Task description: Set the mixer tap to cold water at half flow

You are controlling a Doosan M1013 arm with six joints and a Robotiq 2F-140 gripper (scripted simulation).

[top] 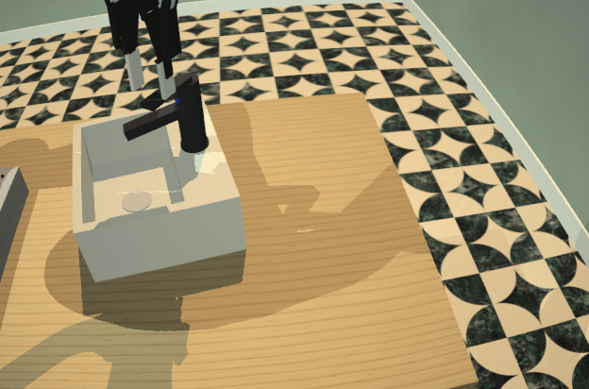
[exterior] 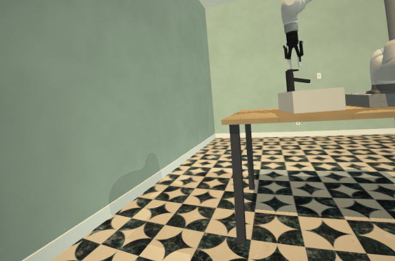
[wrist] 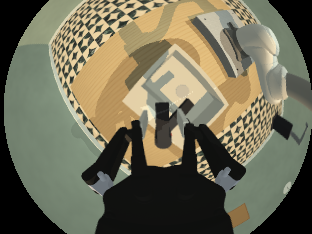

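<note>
Now: hand 10 mm short of the lever, 30 mm to the right of it and 50 mm above it. From my hand the other things lie so: white basin: 80 mm behind, 40 mm to the left, 290 mm below; mixer tap: 20 mm ahead, 50 mm to the left, 90 mm below.
</note>
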